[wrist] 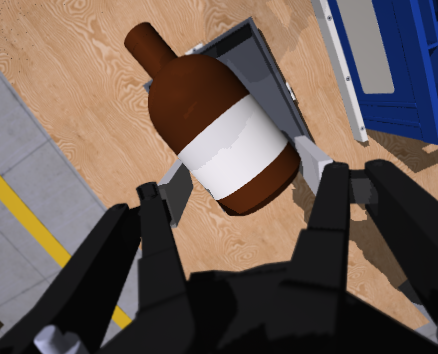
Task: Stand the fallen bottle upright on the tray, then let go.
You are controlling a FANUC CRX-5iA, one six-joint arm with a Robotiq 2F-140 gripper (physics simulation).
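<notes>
A brown bottle and a grey tray share the picture with the gripper.
</notes>
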